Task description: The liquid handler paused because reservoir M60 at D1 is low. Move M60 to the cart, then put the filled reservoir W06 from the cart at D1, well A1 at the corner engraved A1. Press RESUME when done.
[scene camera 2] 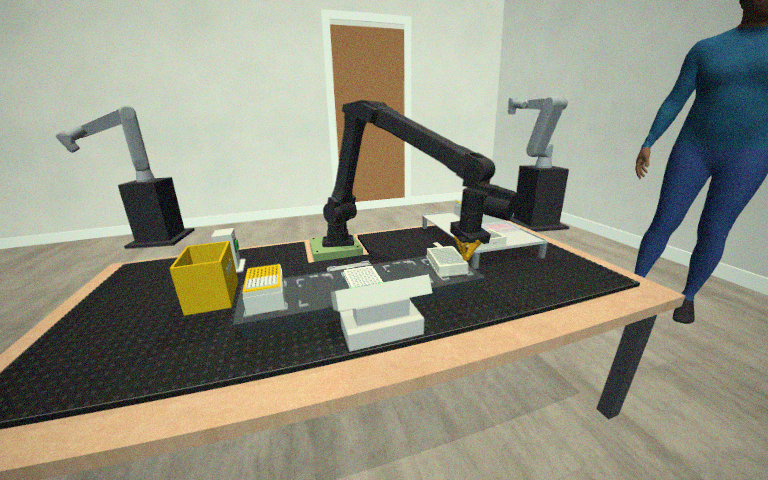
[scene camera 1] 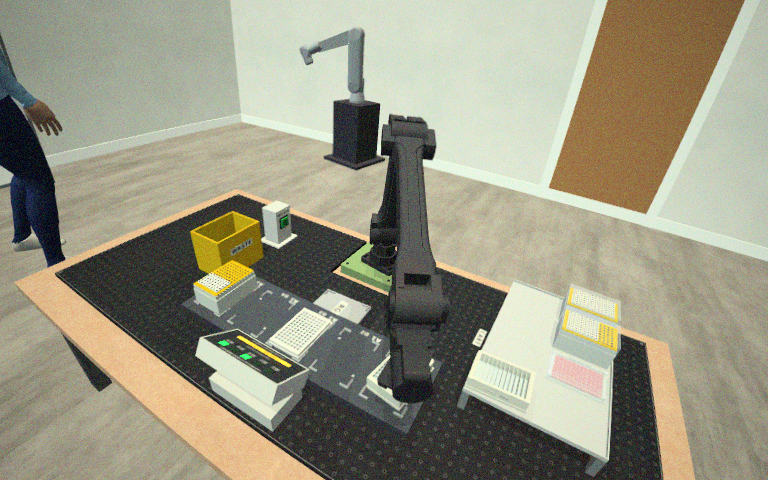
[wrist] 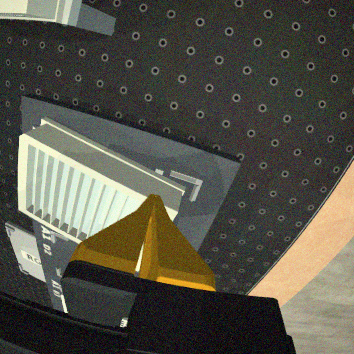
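Where they show: gripper, fingertip midpoint: (scene camera 2: 465,260) (wrist: 152,201); arm's base, link origin: (scene camera 2: 338,242) (scene camera 1: 382,263).
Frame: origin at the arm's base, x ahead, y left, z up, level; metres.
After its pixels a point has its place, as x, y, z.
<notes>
A cream slotted reservoir (scene camera 1: 379,378) (scene camera 2: 448,261) {0.381, 0.311, 0.063} (wrist: 75,187) {0.332, 0.328, 0.057} sits at the deck's (scene camera 1: 345,370) {0.406, 0.216, 0.032} (wrist: 220,175) {0.427, 0.382, 0.032} right end, the side nearest the cart. Its label is not readable. My gripper (scene camera 2: 466,258) {0.390, 0.359, 0.067} (wrist: 152,201) {0.390, 0.359, 0.067} is shut and empty. In the wrist view its tips overlap the reservoir's right end; contact cannot be told. The arm hides the fingers and part of the reservoir in scene camera 1. A second slotted reservoir (scene camera 1: 501,380) {0.220, 0.491, 0.051} lies on the white cart (scene camera 1: 557,421) {0.232, 0.618, 0.044} (scene camera 2: 532,240) {0.231, 0.674, 0.044}. A white tower with a green button (scene camera 1: 284,221) {0.124, -0.337, 0.069} stands at the back; its text is unreadable.
A yellow WASTE bin (scene camera 1: 226,243) {0.363, -0.292, 0.105} (scene camera 2: 203,280) {0.401, -0.336, 0.075} stands at the left. A tip box (scene camera 1: 223,288) {0.469, -0.134, 0.094} (scene camera 2: 263,288) {0.500, -0.161, 0.092} and a white well plate (scene camera 1: 300,332) {0.406, 0.074, 0.046} are on the deck. A console (scene camera 1: 252,359) {0.552, 0.110, 0.110} (scene camera 2: 382,325) {0.588, 0.093, 0.026} stands in front. Tip boxes (scene camera 1: 589,333) {0.018, 0.610, 0.114} and a pink plate (scene camera 1: 577,375) {0.100, 0.622, 0.056} are on the cart.
</notes>
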